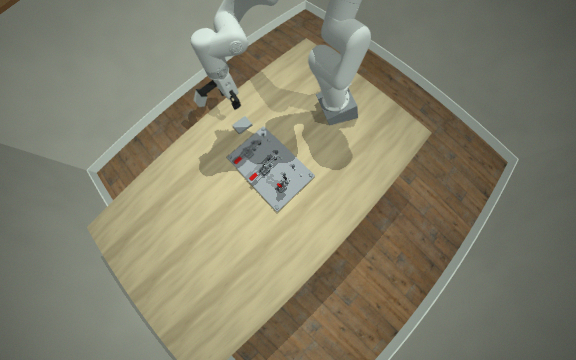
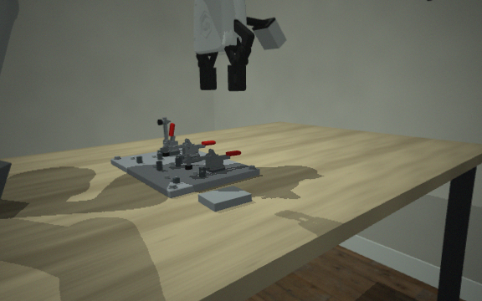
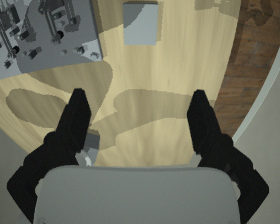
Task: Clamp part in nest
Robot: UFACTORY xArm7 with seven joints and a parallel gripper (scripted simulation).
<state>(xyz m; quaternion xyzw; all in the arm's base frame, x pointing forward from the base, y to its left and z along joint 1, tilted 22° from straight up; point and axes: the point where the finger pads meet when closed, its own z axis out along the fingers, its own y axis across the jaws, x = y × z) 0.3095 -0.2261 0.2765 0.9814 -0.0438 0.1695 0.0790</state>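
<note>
Now: the part 210 mm below my hand. Round my hand: grey fixture plate: 250 mm to the left, 210 mm below, 60 mm ahead.
</note>
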